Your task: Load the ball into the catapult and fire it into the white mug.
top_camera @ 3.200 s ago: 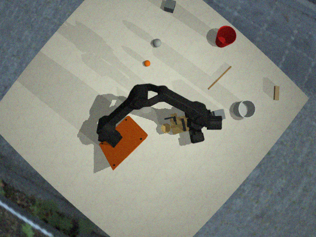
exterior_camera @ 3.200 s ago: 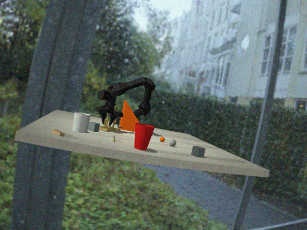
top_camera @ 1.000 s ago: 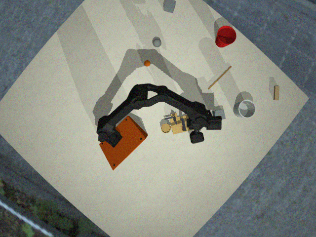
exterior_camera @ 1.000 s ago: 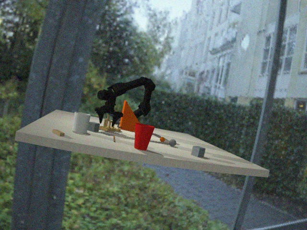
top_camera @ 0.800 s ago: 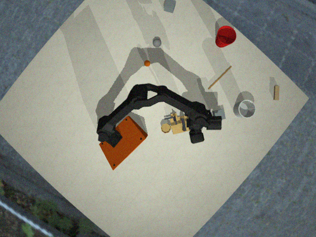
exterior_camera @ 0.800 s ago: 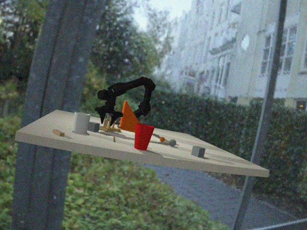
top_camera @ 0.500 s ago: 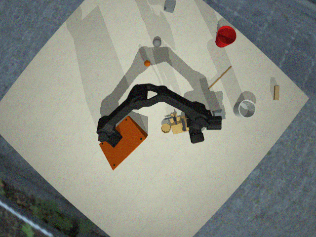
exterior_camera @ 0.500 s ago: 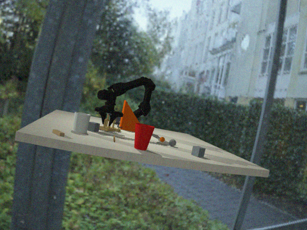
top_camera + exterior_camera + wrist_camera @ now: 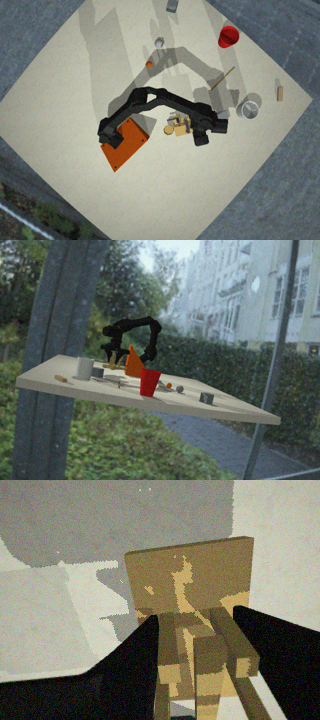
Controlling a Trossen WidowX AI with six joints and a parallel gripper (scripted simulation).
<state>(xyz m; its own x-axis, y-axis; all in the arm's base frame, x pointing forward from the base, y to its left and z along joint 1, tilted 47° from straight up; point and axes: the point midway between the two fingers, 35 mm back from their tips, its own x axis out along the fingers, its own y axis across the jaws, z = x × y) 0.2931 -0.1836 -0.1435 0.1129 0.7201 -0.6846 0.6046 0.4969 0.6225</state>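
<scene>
The orange ball is 360 mm to the left of my gripper tip, 90 mm ahead of it and 60 mm below it. Also, from my gripper tip: wooden catapult: 60 mm to the left, 50 mm behind, 20 mm above; then white mug: 220 mm ahead, 160 mm to the right, 50 mm below; then thin wooden stick: 280 mm ahead, 80 mm below, 30 mm to the left.
</scene>
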